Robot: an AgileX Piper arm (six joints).
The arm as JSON. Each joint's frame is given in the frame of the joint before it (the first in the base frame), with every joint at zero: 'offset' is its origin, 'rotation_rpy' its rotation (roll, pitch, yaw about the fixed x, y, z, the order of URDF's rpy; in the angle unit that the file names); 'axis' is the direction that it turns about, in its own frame. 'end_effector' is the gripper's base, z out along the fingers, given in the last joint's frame.
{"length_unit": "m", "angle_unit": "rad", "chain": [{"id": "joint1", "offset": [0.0, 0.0, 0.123], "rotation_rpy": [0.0, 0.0, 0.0], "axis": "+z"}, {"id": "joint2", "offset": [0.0, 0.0, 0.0], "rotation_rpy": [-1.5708, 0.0, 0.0], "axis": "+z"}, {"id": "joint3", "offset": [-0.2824, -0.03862, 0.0], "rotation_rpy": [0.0, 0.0, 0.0], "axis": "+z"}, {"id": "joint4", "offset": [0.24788, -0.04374, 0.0], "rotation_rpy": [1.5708, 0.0, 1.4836], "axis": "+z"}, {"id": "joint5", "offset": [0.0, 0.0, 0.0], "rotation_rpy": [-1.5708, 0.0, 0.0], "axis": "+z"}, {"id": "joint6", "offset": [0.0, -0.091, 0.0], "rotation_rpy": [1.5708, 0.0, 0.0], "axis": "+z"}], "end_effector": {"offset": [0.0, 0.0, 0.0], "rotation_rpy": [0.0, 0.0, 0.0]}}
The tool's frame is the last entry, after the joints.
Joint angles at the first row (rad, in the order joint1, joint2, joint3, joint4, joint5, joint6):
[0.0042 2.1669 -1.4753 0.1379 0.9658 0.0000]
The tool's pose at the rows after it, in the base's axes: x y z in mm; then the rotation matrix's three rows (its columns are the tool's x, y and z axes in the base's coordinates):
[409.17 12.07 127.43], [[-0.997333 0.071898 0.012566], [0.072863 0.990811 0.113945], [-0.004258 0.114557 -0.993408]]
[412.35 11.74 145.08], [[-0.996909 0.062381 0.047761], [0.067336 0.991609 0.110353], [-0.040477 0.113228 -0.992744]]
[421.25 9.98 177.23], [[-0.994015 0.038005 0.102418], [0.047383 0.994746 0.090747], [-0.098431 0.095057 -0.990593]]
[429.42 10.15 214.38], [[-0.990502 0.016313 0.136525], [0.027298 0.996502 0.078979], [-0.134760 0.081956 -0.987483]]
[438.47 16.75 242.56], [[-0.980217 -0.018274 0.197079], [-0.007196 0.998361 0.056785], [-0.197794 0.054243 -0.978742]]
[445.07 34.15 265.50], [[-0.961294 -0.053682 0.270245], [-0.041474 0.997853 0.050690], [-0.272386 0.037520 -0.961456]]
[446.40 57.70 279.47], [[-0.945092 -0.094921 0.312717], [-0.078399 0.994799 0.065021], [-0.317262 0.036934 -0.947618]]
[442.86 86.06 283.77], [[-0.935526 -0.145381 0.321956], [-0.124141 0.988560 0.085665], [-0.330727 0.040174 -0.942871]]
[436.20 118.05 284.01], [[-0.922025 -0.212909 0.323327], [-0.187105 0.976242 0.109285], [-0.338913 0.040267 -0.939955]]
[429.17 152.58 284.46], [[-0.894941 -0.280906 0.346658], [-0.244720 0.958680 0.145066], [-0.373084 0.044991 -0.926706]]
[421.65 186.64 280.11], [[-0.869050 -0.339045 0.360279], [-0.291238 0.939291 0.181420], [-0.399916 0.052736 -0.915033]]
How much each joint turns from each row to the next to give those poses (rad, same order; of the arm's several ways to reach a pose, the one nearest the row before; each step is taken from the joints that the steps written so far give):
[0.0000 -0.0167 -0.0018 0.0000 0.0104 0.0000]
[0.0000 -0.0288 -0.0260 -0.0062 0.0189 0.0000]
[0.0000 -0.0308 -0.0830 -0.0275 0.0573 0.0000]
[0.0029 -0.0173 -0.1220 -0.0189 0.1039 0.0000]
[0.0204 -0.0002 -0.1096 -0.0302 0.0466 0.0000]
[0.0426 0.0000 -0.0850 -0.0213 0.0081 0.0141]
[0.0532 0.0000 -0.0505 -0.0060 0.0031 0.0146]
[0.0637 0.0000 -0.0154 -0.0019 0.0007 0.0143]
[0.0728 0.0000 0.0001 -0.0017 -0.0089 0.0044]
[0.0773 0.0018 0.0000 0.0000 -0.0388 0.0083]
[0.0753 0.0128 0.0000 0.0000 -0.0428 0.0155]

